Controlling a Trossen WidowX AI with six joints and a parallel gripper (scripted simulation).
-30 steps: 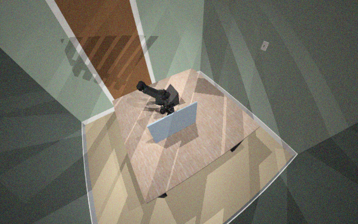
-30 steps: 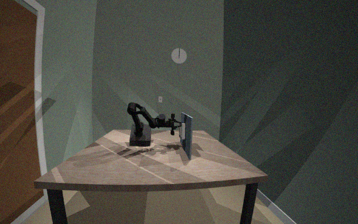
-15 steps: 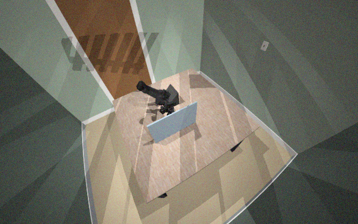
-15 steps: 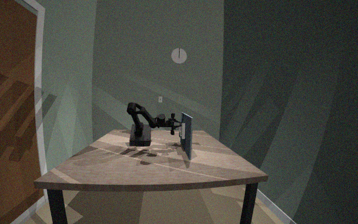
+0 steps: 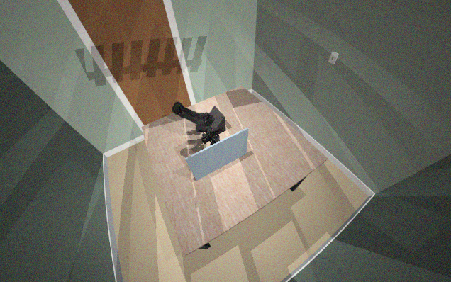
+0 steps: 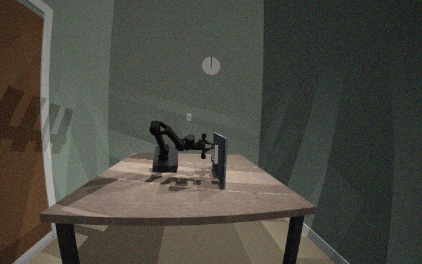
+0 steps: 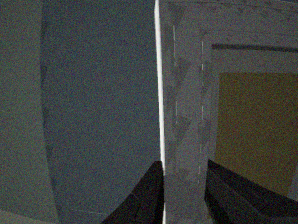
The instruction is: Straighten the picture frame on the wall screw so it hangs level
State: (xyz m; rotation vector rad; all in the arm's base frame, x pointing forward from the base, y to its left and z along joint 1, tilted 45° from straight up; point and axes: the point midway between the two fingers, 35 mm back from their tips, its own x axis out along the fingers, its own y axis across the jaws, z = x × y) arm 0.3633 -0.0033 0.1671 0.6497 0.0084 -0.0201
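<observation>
Right now my gripper tip is 5 cm above the picture frame and 1 cm to the left of it. From my gripper tip the other things lie so: blue-grey wall panel (7 cm below, 2 cm to the right, 2 cm ahead).
</observation>
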